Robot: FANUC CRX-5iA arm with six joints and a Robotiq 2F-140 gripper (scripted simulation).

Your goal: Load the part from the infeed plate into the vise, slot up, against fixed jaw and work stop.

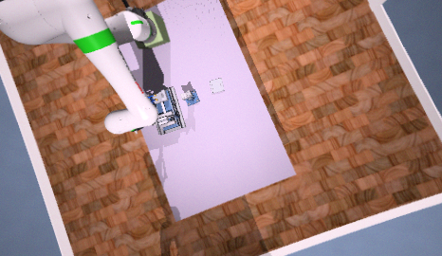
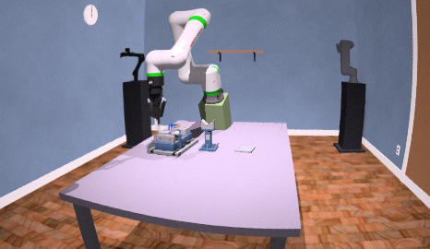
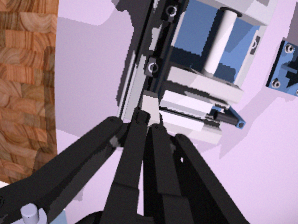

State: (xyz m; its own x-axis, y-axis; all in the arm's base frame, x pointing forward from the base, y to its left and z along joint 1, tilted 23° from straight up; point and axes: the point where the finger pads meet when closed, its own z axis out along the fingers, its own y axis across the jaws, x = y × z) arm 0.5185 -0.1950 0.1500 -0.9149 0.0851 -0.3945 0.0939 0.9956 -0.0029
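Now: the part 5 cm to the left of my hand and 5 cm below it. The rest, counted from my hand: air cylinder rod 8 cm behind, 7 cm to the left, 7 cm below.
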